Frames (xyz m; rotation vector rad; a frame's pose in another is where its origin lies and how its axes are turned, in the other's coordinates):
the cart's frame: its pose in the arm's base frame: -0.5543 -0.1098 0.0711 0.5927 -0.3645 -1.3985
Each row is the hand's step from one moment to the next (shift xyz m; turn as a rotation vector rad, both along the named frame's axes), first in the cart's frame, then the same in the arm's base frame.
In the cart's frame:
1: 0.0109 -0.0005 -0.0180 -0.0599 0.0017 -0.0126
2: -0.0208 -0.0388 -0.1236 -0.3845 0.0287 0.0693
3: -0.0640 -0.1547 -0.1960 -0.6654 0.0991 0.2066
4: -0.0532 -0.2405 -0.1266 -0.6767 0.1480 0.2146
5: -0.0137 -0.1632 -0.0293 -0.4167 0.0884 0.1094
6: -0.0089 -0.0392 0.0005 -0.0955 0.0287 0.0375
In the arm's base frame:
1: 0.0115 -0.0076 -0.0159 -0.0005 0.0612 -0.0029
2: 0.0360 0.0393 -0.1199 -0.0746 0.3678 0.1123
3: -0.0229 0.0870 -0.2416 -0.1385 0.6247 0.2929
4: -0.1301 0.0590 -0.2373 -0.1053 0.6375 0.3292
5: -0.1172 0.0083 -0.1178 -0.0541 0.3963 0.1828
6: -0.0333 0.0062 -0.0217 -0.0127 0.0892 0.0568

